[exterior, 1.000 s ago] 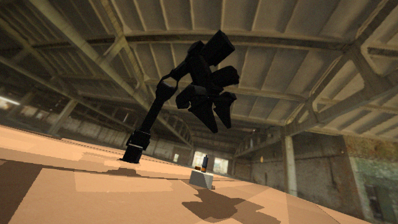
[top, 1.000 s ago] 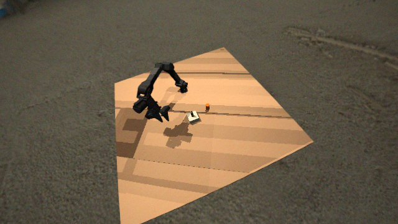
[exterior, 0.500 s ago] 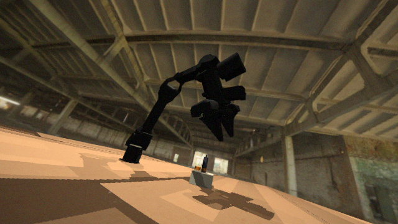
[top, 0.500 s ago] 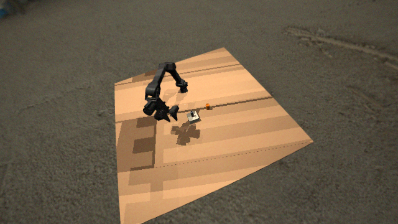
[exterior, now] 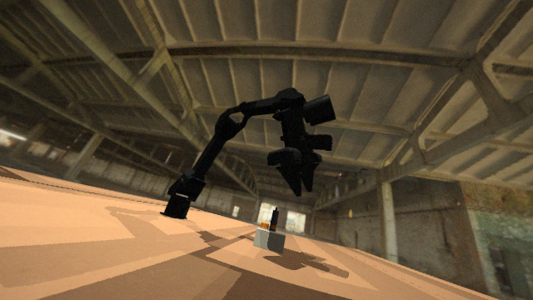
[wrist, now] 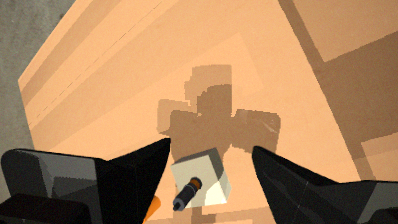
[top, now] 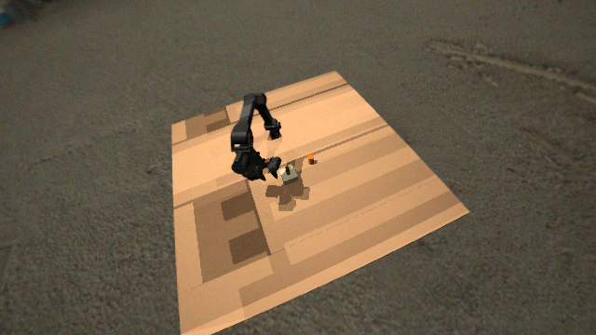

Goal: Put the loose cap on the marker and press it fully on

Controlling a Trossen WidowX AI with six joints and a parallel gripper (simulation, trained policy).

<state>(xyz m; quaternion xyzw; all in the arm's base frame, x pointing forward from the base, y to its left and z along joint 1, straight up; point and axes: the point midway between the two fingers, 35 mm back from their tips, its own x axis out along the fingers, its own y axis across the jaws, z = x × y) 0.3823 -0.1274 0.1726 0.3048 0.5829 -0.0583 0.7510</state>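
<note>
Now: gripper tip 10 cm past the orange cap, 23 cm to the right of it and 12 cm above it. The rest, counted from my gripper tip: holder block 6 cm behind, 9 cm to the left, 12 cm below.
</note>
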